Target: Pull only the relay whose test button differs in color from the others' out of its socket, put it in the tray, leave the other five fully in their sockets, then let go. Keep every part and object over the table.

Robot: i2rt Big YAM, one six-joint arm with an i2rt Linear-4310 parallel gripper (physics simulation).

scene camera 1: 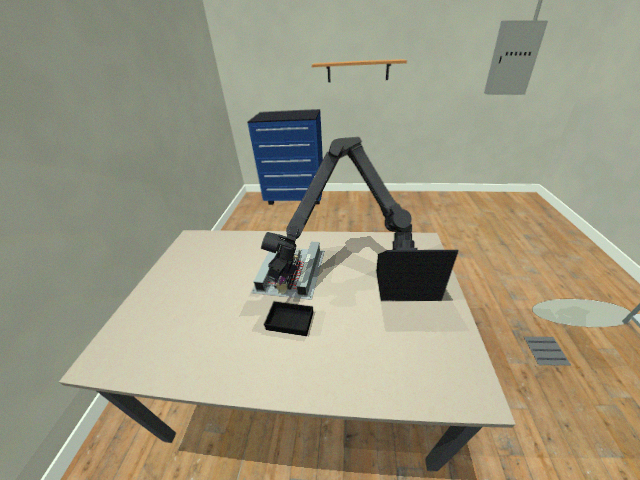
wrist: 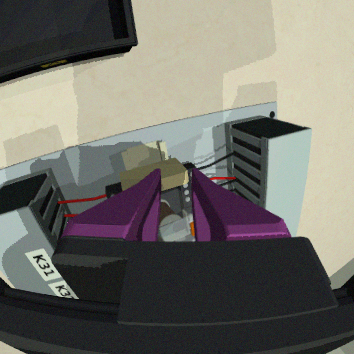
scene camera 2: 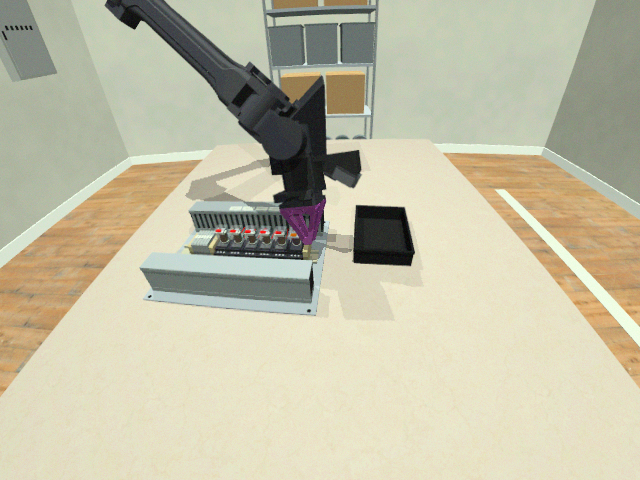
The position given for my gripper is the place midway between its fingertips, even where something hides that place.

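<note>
My gripper [scene camera 2: 309,242], visible also in the wrist view [wrist: 175,176]. Tan end block [wrist: 173,173] in sight.
</note>
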